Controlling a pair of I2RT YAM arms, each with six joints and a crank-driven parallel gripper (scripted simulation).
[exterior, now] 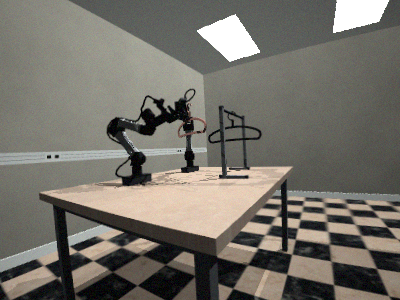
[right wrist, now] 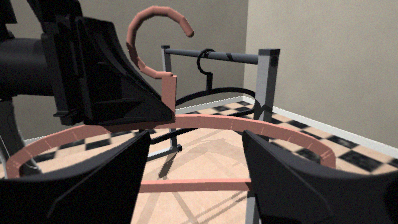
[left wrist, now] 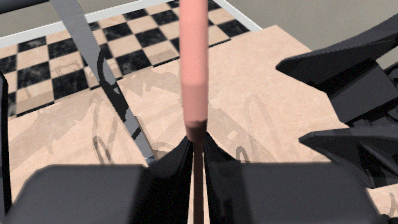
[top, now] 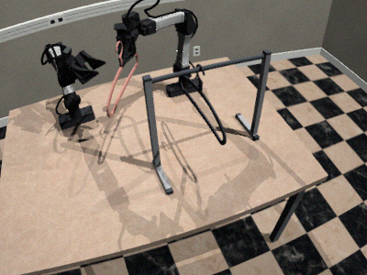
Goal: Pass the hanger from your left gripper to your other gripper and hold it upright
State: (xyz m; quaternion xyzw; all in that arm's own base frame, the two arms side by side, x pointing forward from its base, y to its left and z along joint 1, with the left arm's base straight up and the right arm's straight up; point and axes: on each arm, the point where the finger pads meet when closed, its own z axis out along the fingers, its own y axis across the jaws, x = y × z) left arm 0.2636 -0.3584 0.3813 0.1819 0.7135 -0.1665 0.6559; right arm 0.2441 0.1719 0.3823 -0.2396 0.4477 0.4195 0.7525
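The salmon hanger lies 1 cm below my left hand. The rest, counted from my left hand: black hanger (24 cm to the left, 22 cm ahead, 6 cm below); then grey rack (29 cm to the left, 22 cm ahead, 18 cm below).
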